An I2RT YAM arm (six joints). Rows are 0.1 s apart.
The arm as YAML. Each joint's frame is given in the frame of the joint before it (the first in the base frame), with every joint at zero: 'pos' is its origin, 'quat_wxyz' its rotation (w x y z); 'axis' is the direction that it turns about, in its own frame. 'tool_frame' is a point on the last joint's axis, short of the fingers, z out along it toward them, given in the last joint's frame.
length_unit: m
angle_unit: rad
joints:
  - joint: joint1
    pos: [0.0, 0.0, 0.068]
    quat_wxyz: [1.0, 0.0, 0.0, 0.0]
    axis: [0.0, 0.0, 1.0]
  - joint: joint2
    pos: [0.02, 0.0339, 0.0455]
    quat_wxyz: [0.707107, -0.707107, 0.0, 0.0]
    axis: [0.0, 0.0, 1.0]
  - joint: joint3
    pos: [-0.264, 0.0, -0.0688]
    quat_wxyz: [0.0, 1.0, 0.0, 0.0]
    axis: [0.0, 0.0, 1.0]
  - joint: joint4
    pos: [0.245, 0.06, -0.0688]
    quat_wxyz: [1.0, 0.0, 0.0, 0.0]
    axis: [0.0, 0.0, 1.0]
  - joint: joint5
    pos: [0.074, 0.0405, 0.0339]
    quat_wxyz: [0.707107, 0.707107, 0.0, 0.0]
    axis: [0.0, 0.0, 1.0]
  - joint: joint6
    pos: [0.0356, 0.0, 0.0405]
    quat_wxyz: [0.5, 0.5, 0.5, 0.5]
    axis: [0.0, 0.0, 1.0]
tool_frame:
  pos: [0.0, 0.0, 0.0]
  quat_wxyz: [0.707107, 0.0, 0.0, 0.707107]
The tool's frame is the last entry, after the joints.
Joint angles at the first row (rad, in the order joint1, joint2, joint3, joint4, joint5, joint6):
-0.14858 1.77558 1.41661 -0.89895 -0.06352 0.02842
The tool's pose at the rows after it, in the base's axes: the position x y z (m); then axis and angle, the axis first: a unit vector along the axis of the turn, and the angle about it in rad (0 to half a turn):
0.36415 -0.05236 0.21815 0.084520 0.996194 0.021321 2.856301
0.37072 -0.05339 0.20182 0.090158 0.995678 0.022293 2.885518
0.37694 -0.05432 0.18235 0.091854 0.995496 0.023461 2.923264
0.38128 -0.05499 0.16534 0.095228 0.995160 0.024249 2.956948
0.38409 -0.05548 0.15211 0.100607 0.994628 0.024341 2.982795
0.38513 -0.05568 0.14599 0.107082 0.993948 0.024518 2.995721
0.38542 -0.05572 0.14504 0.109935 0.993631 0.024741 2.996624
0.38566 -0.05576 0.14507 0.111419 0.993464 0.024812 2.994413
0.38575 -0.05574 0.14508 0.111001 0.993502 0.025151 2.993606
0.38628 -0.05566 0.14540 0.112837 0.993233 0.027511 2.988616
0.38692 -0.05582 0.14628 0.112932 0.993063 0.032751 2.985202
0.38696 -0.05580 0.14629 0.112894 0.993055 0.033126 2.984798
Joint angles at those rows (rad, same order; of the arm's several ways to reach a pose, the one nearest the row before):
-0.14858 1.83587 1.41662 -0.86918 -0.05970 0.02919
-0.14860 1.88392 1.41661 -0.85012 -0.05856 0.03947
-0.14859 1.93961 1.41661 -0.83219 -0.05856 0.04176
-0.14857 1.98729 1.41660 -0.81807 -0.05779 0.04750
-0.14858 2.02391 1.41659 -0.80700 -0.05588 0.05742
-0.14859 2.04072 1.41663 -0.80282 -0.05474 0.07000
-0.14858 2.04338 1.41664 -0.80093 -0.05474 0.07573
-0.14859 2.04337 1.41660 -0.79861 -0.05474 0.07877
-0.14857 2.04339 1.41661 -0.79784 -0.05550 0.07802
-0.14858 2.04298 1.41698 -0.79366 -0.06008 0.08221
-0.14972 2.04299 1.42043 -0.79405 -0.07076 0.08222
-0.14972 2.04297 1.42041 -0.79367 -0.07153 0.08222

